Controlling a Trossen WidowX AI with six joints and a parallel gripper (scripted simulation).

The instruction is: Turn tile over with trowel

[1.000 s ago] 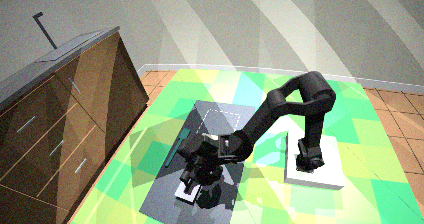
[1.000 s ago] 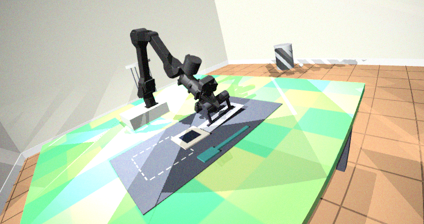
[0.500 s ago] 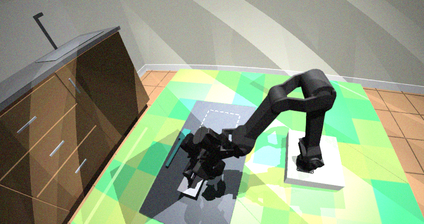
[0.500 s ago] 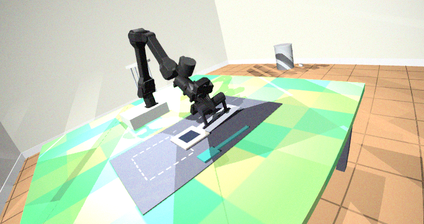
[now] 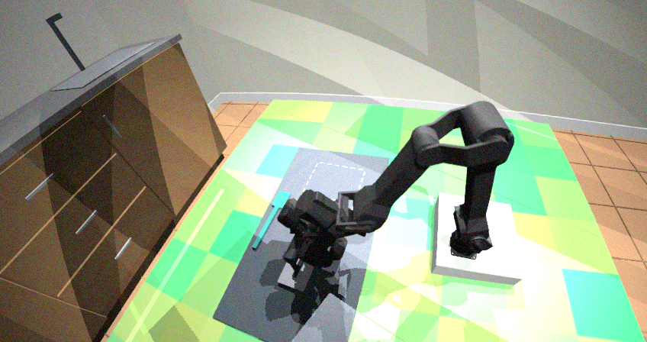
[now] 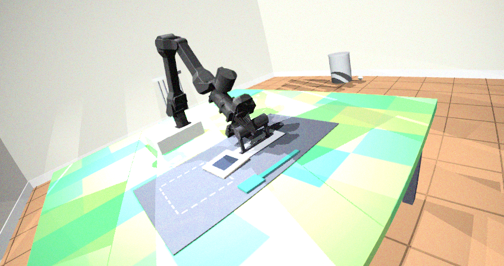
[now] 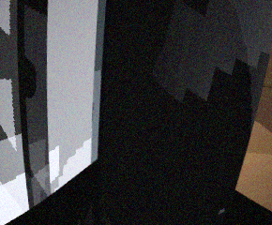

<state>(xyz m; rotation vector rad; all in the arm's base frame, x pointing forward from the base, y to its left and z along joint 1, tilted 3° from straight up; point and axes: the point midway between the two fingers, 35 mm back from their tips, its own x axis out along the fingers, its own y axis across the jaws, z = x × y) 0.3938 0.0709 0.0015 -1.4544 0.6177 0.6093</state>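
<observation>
Right now my gripper tip is 70 mm above the grey mat, 60 mm to the left of it and 20 mm past it. The rest, counted from my gripper tip: dark handled tool (20 mm behind, 10 mm below); teal flat tool (120 mm ahead, 70 mm to the right, 50 mm below); tile (110 mm to the right, 50 mm below, 30 mm behind).
</observation>
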